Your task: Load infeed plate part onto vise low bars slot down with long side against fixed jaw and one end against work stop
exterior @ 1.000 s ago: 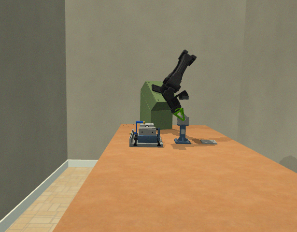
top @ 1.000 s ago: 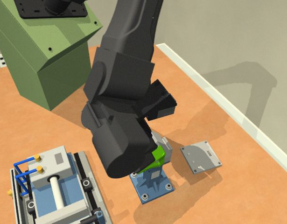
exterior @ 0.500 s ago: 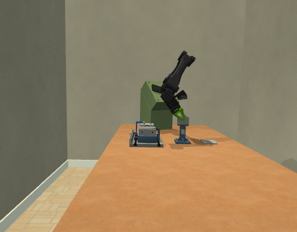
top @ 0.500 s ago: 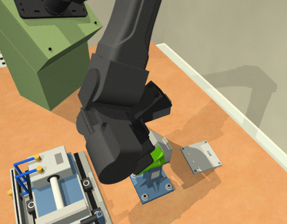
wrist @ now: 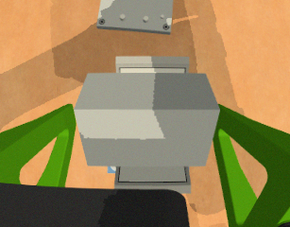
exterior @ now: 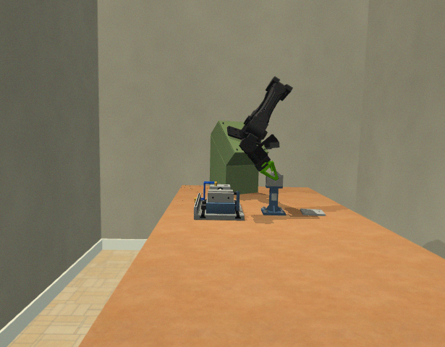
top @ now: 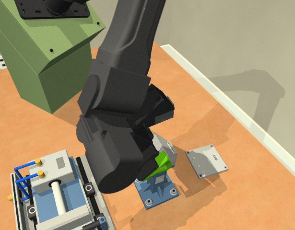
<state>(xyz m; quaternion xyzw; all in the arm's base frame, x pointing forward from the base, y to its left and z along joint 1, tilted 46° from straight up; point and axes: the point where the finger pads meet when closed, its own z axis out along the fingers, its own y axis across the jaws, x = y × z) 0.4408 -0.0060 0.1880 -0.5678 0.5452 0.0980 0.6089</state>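
Right now the grey part is 1 cm to the left of my hand. From my hand the other things lie so: infeed plate 17 cm to the left, 15 cm below, 1 cm ahead; work stop 18 cm to the right, 6 cm below, 5 cm ahead; white cylinder rod 22 cm to the right, 7 cm below, 4 cm behind.
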